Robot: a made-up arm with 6 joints. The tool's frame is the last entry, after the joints. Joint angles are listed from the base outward.
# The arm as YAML. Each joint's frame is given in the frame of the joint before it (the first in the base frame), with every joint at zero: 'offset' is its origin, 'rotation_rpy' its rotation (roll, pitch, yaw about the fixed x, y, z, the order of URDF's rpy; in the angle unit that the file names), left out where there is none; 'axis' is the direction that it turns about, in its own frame. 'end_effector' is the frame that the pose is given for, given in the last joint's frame.
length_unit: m
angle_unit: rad
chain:
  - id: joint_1
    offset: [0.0, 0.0, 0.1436]
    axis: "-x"
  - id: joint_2
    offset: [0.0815, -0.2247, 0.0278]
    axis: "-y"
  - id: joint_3
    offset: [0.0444, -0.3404, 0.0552]
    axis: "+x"
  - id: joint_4
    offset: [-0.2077, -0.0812, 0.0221]
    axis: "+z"
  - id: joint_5
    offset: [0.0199, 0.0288, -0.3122]
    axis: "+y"
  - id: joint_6
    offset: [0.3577, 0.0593, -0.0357]
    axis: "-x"
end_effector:
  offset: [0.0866, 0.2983, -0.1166]
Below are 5 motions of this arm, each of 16 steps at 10 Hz.
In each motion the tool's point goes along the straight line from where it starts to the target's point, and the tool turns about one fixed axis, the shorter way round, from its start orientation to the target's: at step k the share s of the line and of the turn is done. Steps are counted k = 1, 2, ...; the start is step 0. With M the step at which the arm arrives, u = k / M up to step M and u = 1 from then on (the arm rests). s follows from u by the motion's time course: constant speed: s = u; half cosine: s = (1 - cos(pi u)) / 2; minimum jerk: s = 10 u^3 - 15 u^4 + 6 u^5.
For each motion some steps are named. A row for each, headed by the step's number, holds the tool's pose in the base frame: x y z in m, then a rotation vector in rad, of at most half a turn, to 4 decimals.
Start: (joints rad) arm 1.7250 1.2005 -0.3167 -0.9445 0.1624 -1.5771
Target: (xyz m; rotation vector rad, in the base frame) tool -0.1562 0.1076 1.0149 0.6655 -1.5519 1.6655
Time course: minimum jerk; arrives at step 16
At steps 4, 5, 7, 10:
4: 0.0916 0.4328 1.0272 0.3019 -0.9386 1.2219
5: 0.0704 0.4051 1.0261 0.3313 -0.9902 1.2618
7: 0.0141 0.3310 1.0233 0.4111 -1.1284 1.3664
10: -0.0801 0.2074 1.0187 0.5491 -1.3615 1.5352

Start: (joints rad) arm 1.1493 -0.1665 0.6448 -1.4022 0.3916 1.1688
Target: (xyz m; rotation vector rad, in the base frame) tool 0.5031 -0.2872 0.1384 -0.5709 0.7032 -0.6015
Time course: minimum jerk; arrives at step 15
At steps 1, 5, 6, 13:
1: -0.0652 -0.8337 0.1802 -1.0996 0.9545 -1.3693
5: 0.0529 -0.7201 0.1715 -0.9901 0.9085 -1.2072
6: 0.1142 -0.6612 0.1670 -0.9332 0.8832 -1.1236
13: 0.4922 -0.2977 0.1392 -0.5811 0.7087 -0.6160

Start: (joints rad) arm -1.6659 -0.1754 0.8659 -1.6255 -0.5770 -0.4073
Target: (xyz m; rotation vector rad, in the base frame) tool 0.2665 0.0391 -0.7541 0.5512 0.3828 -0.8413
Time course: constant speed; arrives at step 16
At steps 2, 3, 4, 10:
2: 0.2385 0.4073 -0.6708 1.4295 1.3384 -1.2219
3: 0.2405 0.3810 -0.6768 1.3664 1.2672 -1.2016
4: 0.2425 0.3547 -0.6827 1.3034 1.1965 -1.1800
10: 0.2545 0.1969 -0.7184 0.9261 0.7821 -1.0276

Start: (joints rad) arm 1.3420 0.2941 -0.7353 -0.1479 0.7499 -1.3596
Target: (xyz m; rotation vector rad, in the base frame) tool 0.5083 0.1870 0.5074 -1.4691 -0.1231 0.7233
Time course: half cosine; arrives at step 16
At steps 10, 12, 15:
10: 0.5163 0.0212 0.6140 -1.2127 -0.2241 0.3348
12: 0.5121 0.1083 0.5580 -1.3507 -0.1730 0.5369
15: 0.5085 0.1818 0.5107 -1.4615 -0.1265 0.7110

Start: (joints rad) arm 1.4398 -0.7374 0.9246 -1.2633 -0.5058 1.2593
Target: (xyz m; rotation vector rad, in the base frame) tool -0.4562 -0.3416 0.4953 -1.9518 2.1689 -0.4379
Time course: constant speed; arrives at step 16
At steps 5, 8, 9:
5: -0.3554 -0.5164 0.6342 -2.0512 1.3136 -1.5389
8: -0.3829 -0.4687 0.5963 -2.0684 1.5803 -1.2662
9: -0.3920 -0.4528 0.5837 -2.0668 1.6642 -1.1700

